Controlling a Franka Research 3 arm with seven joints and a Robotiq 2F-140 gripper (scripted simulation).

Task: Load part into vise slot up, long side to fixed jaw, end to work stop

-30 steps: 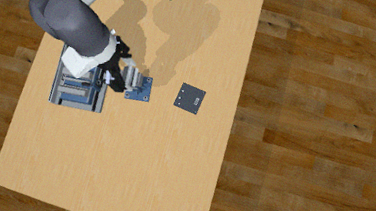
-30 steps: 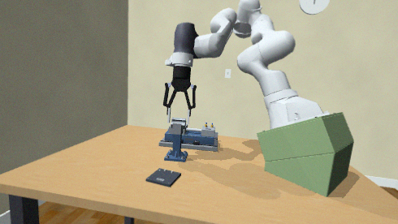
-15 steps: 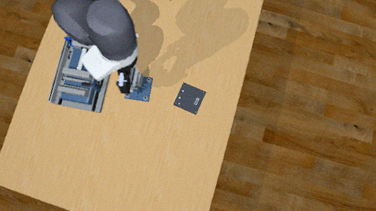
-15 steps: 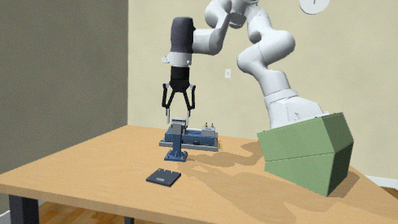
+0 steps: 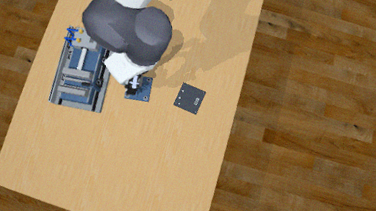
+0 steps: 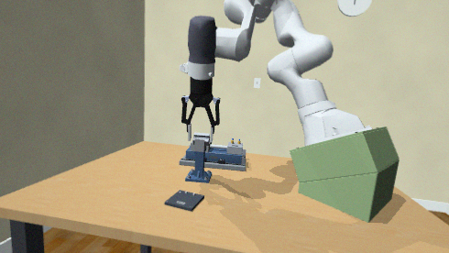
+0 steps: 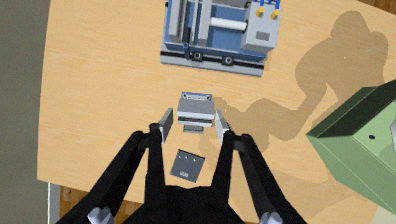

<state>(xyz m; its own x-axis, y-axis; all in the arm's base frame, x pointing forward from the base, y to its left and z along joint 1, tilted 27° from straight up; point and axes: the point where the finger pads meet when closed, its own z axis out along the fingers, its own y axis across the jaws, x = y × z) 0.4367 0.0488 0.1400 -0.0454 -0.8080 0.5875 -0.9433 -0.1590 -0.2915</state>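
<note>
Right now the grey part is 2 cm below my hand and 1 cm to the right of it. Round my hand: vise: 22 cm to the right, 14 cm below, 4 cm behind; then dark work stop rod: 17 cm to the right, 9 cm below, 3 cm ahead; then grey air cylinder: 21 cm to the right, 14 cm behind, 10 cm below.
</note>
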